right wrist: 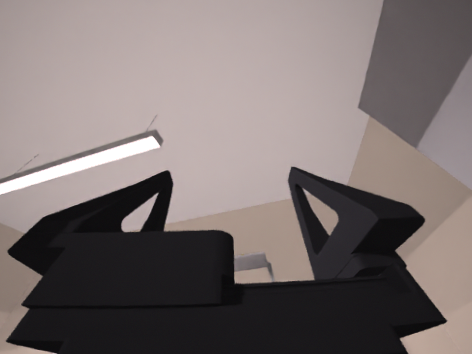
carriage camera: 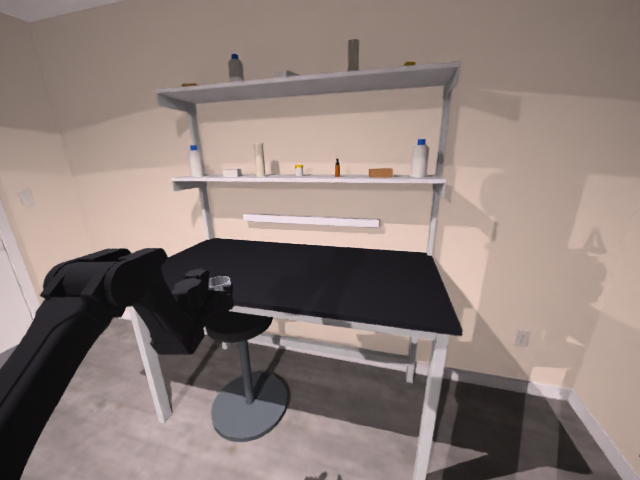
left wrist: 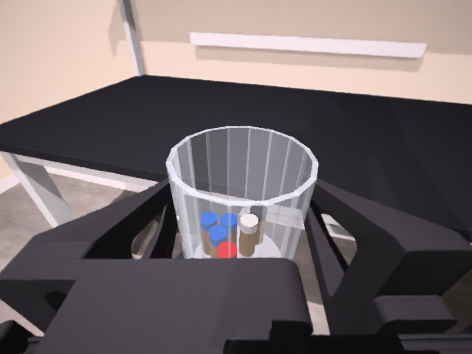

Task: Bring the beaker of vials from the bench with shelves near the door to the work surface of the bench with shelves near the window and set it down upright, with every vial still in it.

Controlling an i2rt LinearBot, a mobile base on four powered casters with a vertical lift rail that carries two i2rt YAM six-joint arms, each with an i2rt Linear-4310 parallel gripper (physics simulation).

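Note:
A clear beaker (carriage camera: pixel 219 283) (left wrist: pixel 242 200) is upright between the fingers of my left gripper (carriage camera: pixel 221 294) (left wrist: pixel 240 182), which is shut on it. Inside stand several vials: three with blue caps (left wrist: pixel 218 234), one with a red cap (left wrist: pixel 227 250) and one with a white cap (left wrist: pixel 248 223); their lower parts are partly hidden. In the carriage camera the beaker shows against the front left part of a black bench top (carriage camera: pixel 330 279) (left wrist: pixel 280 107); in the left wrist view floor shows below it, in front of the bench's edge. My right gripper (right wrist: pixel 230 175) is open and empty, pointing up toward the ceiling.
A round stool (carriage camera: pixel 240 326) stands at the bench's front left. Above the bench a lower shelf (carriage camera: pixel 310 179) holds bottles and small boxes, and an upper shelf (carriage camera: pixel 320 85) holds more. A white rail (carriage camera: pixel 310 220) (left wrist: pixel 305 45) runs along the wall. A ceiling lamp (right wrist: pixel 85 161) shows in the right wrist view.

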